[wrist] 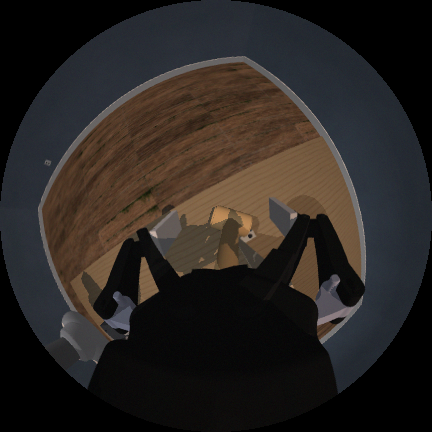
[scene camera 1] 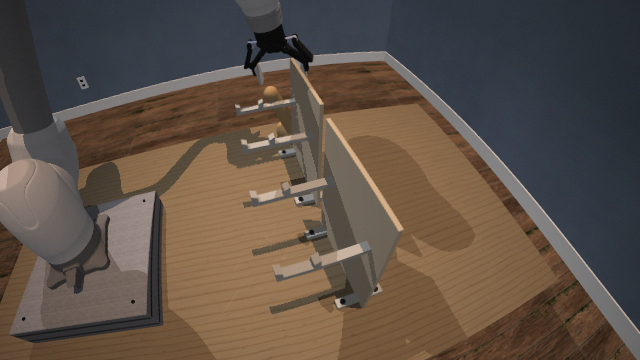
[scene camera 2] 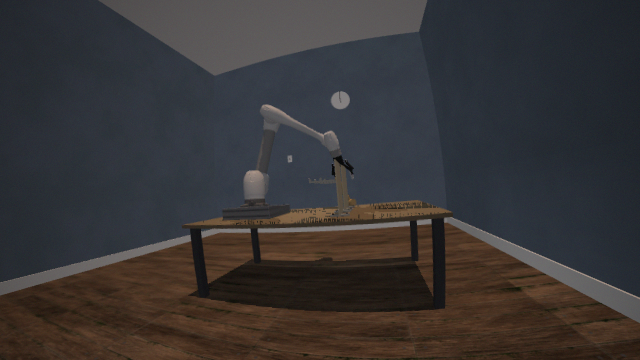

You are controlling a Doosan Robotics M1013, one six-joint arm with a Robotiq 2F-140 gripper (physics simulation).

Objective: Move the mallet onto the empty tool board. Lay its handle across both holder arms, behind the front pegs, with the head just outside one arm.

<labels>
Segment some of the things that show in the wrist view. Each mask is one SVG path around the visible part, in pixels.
My gripper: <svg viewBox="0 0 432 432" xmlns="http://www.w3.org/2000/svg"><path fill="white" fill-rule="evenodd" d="M328 216L320 213L316 214L316 218L310 218L307 214L299 214L275 197L268 197L269 218L284 236L277 249L272 248L256 268L249 268L247 264L222 269L193 268L190 273L180 277L167 259L163 258L181 230L177 210L170 211L149 233L146 227L137 229L139 240L126 238L123 241L106 285L93 303L94 311L120 334L129 330L128 337L107 342L87 389L107 403L147 421L186 430L215 432L245 430L274 424L302 414L335 396L337 387L327 350L318 340L316 325L327 321L333 324L341 322L360 299L365 288L348 263ZM145 256L158 292L137 305L141 257ZM307 237L313 237L319 290L315 301L288 286L306 246Z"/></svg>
A mallet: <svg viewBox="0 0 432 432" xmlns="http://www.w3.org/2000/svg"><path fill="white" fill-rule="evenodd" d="M217 205L214 207L209 225L212 228L221 230L213 269L222 269L238 265L238 235L244 237L248 234L252 217L250 214Z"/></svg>
</labels>
